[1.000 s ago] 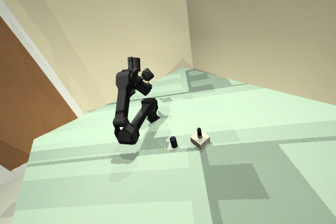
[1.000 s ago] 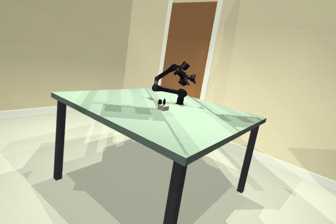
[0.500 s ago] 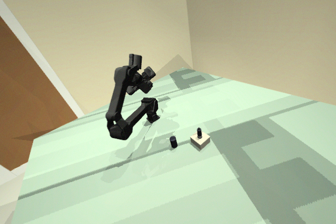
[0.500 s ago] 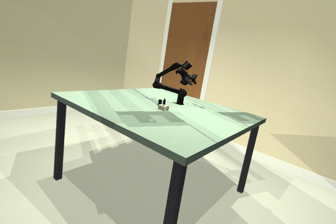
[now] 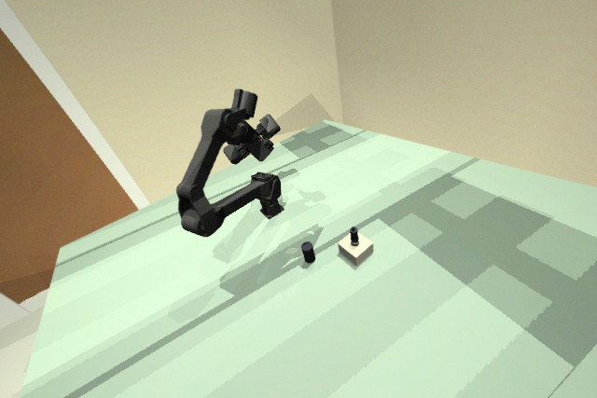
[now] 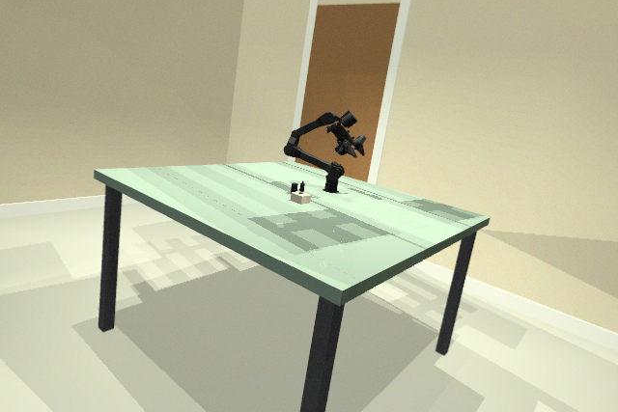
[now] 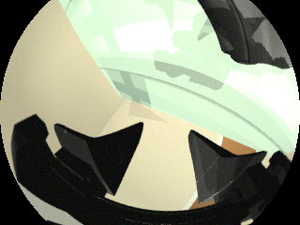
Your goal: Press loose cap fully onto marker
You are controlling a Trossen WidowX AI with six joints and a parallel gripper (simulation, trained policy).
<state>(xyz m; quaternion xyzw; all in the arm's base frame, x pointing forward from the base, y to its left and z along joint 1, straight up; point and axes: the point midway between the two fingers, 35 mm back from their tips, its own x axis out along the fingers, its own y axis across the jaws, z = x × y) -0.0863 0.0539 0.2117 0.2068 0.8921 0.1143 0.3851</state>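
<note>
My gripper tip is 36 cm short of the dark cap, 10 cm to the left of it and 16 cm above it. Round my gripper tip: holder block: 43 cm ahead, 17 cm below.
</note>
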